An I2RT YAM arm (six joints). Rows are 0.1 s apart.
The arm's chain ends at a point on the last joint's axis. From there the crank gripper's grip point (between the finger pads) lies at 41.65 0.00 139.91 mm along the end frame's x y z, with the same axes.
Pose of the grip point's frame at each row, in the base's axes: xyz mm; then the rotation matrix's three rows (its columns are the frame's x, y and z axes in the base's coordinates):
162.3 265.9 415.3; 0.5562 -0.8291 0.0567; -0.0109 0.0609 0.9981; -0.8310 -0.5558 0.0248
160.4 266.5 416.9; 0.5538 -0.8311 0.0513; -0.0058 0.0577 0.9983; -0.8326 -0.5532 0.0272
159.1 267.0 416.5; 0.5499 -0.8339 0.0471; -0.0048 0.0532 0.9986; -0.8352 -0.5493 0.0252
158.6 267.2 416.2; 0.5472 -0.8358 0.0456; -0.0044 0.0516 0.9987; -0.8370 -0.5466 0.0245
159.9 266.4 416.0; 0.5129 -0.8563 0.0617; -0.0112 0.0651 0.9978; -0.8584 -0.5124 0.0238
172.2 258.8 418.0; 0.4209 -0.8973 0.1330; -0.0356 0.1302 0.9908; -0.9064 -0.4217 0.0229
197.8 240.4 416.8; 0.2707 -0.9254 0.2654; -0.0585 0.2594 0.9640; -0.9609 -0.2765 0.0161
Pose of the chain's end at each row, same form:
131.2 126.7 446.4; 0.5562 -0.8291 0.0567; -0.0109 0.0609 0.9981; -0.8310 -0.5558 0.0248
130.2 127.1 447.8; 0.5538 -0.8311 0.0513; -0.0058 0.0577 0.9983; -0.8326 -0.5532 0.0272
129.6 127.5 447.8; 0.5499 -0.8339 0.0471; -0.0048 0.0532 0.9986; -0.8352 -0.5493 0.0252
129.4 127.7 447.6; 0.5472 -0.8358 0.0456; -0.0044 0.0516 0.9987; -0.8370 -0.5466 0.0245
129.9 127.3 448.4; 0.5129 -0.8563 0.0617; -0.0112 0.0651 0.9978; -0.8584 -0.5124 0.0238
136.1 121.7 452.5; 0.4209 -0.8973 0.1330; -0.0356 0.1302 0.9908; -0.9064 -0.4217 0.0229
149.4 108.0 454.6; 0.2707 -0.9254 0.2654; -0.0585 0.2594 0.9640; -0.9609 -0.2765 0.0161

